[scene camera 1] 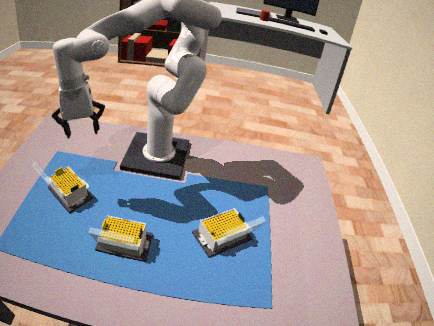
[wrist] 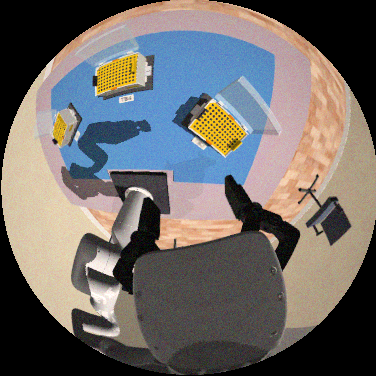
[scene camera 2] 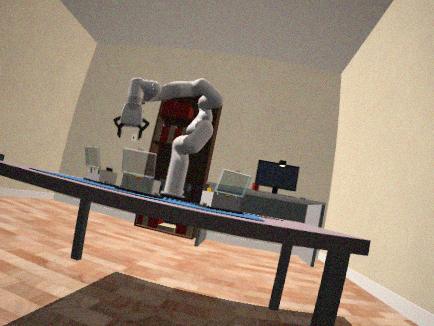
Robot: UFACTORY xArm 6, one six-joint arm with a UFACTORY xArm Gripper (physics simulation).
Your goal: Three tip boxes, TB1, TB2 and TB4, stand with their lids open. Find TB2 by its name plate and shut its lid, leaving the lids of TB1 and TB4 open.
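Frame: origin at the arm's base, x up, y back, z right, level; centimetres.
Seen in the pictures: gripper, fingertip midpoint: (scene camera 1: pixel 82 134) (wrist: pixel 188 194) (scene camera 2: pixel 129 138); arm's base, link origin: (scene camera 1: pixel 158 152) (wrist: pixel 138 196) (scene camera 2: pixel 172 195).
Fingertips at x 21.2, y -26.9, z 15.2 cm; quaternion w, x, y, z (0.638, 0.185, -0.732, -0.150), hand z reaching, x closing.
Observation:
Pixels of each thing's top centre, then the offset from my fingertips to it. Level surfaces: height alone.
- TB2, top centre: (wrist: pixel 221 130) (scene camera 1: pixel 65 177) dx -15.3, dy -5.7, dz +5.9 cm
- TB4, top centre: (scene camera 1: pixel 121 227) (wrist: pixel 110 72) dx -15.3, dy -15.7, dz -21.2 cm
- TB1, top centre: (scene camera 1: pixel 226 221) (wrist: pixel 55 131) dx -15.3, dy -1.8, dz -47.8 cm
- blue mat, surface height: dx -22.7 cm
- pinkish table, surface height: dx -23.1 cm
TB2 (scene camera 1: pixel 67 182) (scene camera 2: pixel 108 176) (wrist: pixel 218 127) is a white box with a yellow tip rack, at the left in scene camera 1. Its clear lid (scene camera 1: pixel 42 172) (scene camera 2: pixel 92 156) (wrist: pixel 252 104) stands open on the side away from its name plate (wrist: pixel 199 143), whose letters are blurred. TB4 (scene camera 1: pixel 124 232) (scene camera 2: pixel 137 183) (wrist: pixel 120 75) is the middle box, with a plate reading TB4 and its lid open. TB1 (scene camera 1: pixel 223 230) (scene camera 2: pixel 227 201) (wrist: pixel 61 129) is at the right in scene camera 1, lid open. My gripper (scene camera 1: pixel 82 133) (scene camera 2: pixel 130 135) (wrist: pixel 188 194) is open and empty, pointing down, high above the table beyond TB2.
The boxes stand on a blue mat (scene camera 1: pixel 200 280) (wrist: pixel 200 55) on the pinkish table (scene camera 1: pixel 310 240). The robot's dark base plate (scene camera 1: pixel 131 161) (wrist: pixel 162 192) is at the table's back edge. A desk (scene camera 1: pixel 332 65) with a monitor and a bookshelf stand behind.

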